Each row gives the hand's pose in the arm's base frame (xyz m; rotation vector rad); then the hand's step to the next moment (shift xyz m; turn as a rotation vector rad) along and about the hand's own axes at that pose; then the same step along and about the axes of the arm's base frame.
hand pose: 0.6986 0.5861 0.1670 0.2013 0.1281 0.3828
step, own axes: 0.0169 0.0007 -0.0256 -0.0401 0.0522 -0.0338
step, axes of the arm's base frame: 0.0112 0.0115 -0.0262 -0.0610 0.0378 -0.0180
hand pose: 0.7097 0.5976 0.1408 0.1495 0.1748 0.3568
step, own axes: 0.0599 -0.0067 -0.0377 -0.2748 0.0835 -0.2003
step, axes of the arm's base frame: 0.0501 0.0196 -0.0465 -0.3205 0.0016 -0.1410
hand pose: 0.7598 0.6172 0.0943 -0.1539 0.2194 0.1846
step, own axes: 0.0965 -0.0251 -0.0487 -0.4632 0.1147 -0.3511
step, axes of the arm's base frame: 0.0877 -0.0168 -0.0658 -0.5378 -0.0250 -0.2473
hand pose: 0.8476 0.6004 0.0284 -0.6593 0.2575 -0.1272
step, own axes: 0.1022 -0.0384 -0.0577 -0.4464 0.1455 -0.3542
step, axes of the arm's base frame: 0.0809 -0.0843 -0.0401 -0.5214 -0.0060 -0.2720
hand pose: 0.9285 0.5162 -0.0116 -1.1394 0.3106 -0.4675
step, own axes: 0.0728 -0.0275 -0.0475 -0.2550 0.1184 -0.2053
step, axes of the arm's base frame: 0.0352 -0.0838 0.0066 -0.2923 0.0062 -0.1890
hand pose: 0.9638 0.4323 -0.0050 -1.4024 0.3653 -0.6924
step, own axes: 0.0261 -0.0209 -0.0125 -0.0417 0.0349 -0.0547
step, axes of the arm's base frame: 0.0073 -0.0266 0.0226 -0.0573 -0.0150 -0.0494
